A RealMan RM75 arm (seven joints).
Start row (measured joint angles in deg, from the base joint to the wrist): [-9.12, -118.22, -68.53, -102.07, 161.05, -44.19, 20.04]
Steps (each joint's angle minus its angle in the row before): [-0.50, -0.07, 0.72, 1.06, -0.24, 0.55, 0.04]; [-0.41, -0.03, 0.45, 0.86, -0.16, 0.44, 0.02]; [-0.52, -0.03, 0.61, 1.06, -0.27, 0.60, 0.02]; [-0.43, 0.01, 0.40, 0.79, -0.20, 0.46, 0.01]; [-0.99, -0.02, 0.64, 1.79, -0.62, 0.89, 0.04]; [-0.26, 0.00, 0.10, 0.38, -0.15, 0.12, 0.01]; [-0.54, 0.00, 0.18, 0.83, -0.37, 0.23, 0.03]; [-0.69, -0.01, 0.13, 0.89, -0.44, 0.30, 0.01]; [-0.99, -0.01, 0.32, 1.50, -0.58, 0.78, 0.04]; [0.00, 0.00, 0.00, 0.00, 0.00, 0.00, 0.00]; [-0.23, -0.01, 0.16, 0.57, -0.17, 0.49, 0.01]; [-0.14, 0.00, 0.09, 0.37, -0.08, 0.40, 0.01]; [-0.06, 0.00, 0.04, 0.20, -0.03, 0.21, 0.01]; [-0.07, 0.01, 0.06, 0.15, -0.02, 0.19, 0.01]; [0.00, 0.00, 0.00, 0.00, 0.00, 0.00, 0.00]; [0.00, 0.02, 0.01, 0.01, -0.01, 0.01, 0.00]
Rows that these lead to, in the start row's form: [-9.62, -118.29, -67.81, -101.01, 160.81, -43.64, 20.08]; [-10.03, -118.32, -67.36, -100.15, 160.65, -43.20, 20.10]; [-10.55, -118.35, -66.75, -99.09, 160.38, -42.60, 20.12]; [-10.98, -118.34, -66.35, -98.30, 160.18, -42.14, 20.13]; [-11.97, -118.36, -65.71, -96.51, 159.56, -41.25, 20.17]; [-12.23, -118.36, -65.61, -96.13, 159.41, -41.13, 20.18]; [-12.77, -118.36, -65.43, -95.30, 159.04, -40.90, 20.21]; [-13.46, -118.37, -65.30, -94.41, 158.60, -40.60, 20.22]; [-14.45, -118.38, -64.98, -92.91, 158.02, -39.82, 20.26]; [-14.45, -118.38, -64.98, -92.91, 158.02, -39.82, 20.26]; [-14.68, -118.39, -64.82, -92.34, 157.85, -39.33, 20.27]; [-14.82, -118.39, -64.73, -91.97, 157.77, -38.93, 20.28]; [-14.88, -118.39, -64.69, -91.77, 157.74, -38.72, 20.29]; [-14.95, -118.38, -64.63, -91.62, 157.72, -38.53, 20.30]; [-14.95, -118.38, -64.63, -91.62, 157.72, -38.53, 20.30]; [-14.95, -118.36, -64.62, -91.61, 157.71, -38.52, 20.30]
